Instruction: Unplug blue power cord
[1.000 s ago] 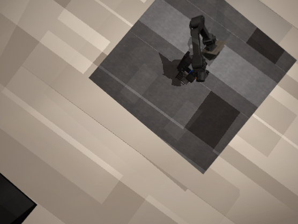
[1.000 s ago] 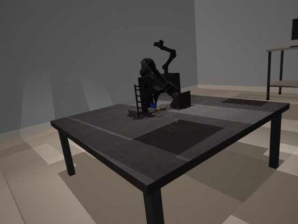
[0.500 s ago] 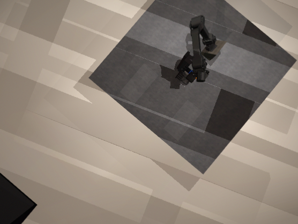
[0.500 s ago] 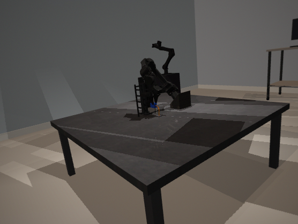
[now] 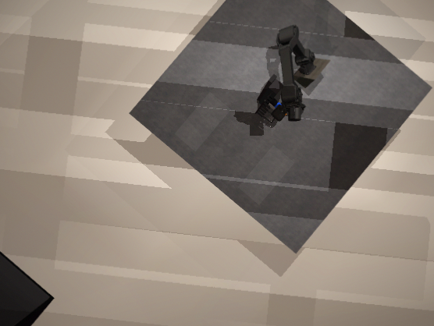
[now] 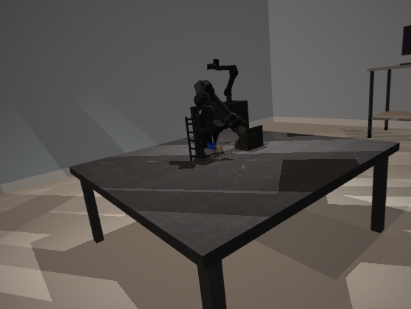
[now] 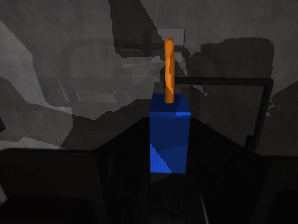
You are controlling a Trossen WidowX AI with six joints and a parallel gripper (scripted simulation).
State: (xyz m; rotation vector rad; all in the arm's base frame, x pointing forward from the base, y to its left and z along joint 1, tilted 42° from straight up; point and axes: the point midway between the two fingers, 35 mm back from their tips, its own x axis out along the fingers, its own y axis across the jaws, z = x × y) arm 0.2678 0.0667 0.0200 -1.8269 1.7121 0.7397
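Now: the blue plug 30 mm to the right of my gripper tip.
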